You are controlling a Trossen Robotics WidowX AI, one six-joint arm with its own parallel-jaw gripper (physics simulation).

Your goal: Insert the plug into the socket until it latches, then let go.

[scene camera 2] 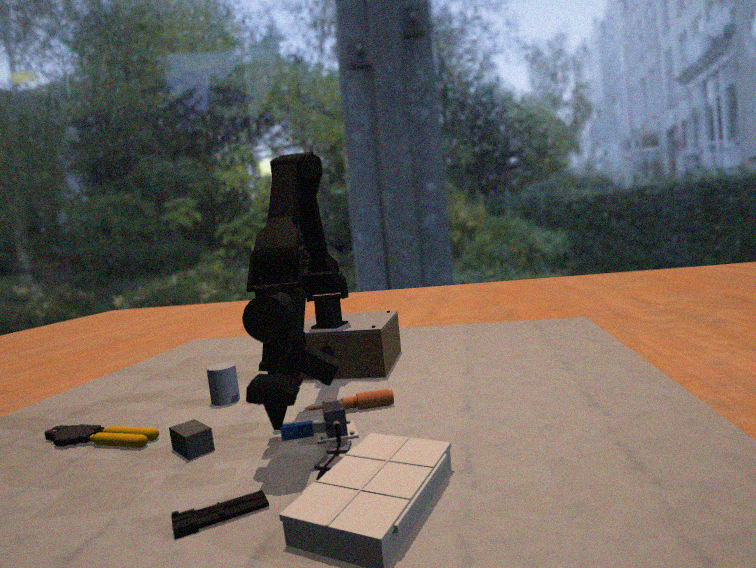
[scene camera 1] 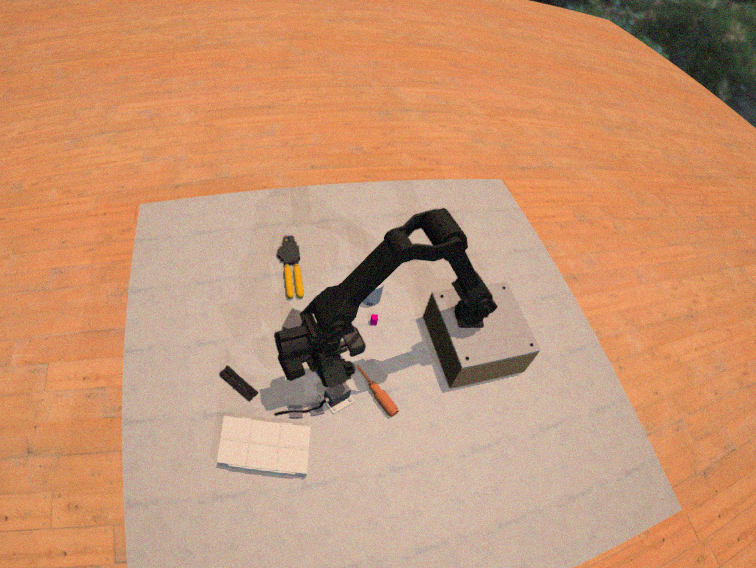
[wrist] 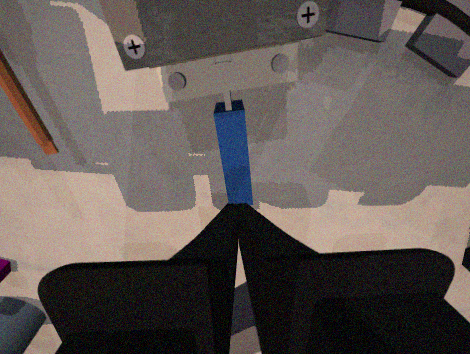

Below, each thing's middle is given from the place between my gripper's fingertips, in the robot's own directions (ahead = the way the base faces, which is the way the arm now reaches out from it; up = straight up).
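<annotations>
With the blue plug (wrist: 229, 116) as the reference, my gripper is 20 mm past it, 30 mm to the right of it and 10 mm above it. The grey socket (wrist: 264, 48) is 40 mm behind my hand and 80 mm to the left of it. I see the dark cube (scene camera 2: 191, 439) 60 mm ahead of my hand and 120 mm to the right of it, while the orange-handled screwdriver (scene camera 2: 373, 399) is 60 mm to the left of my hand, 130 mm behind it and 10 mm below it.
</annotations>
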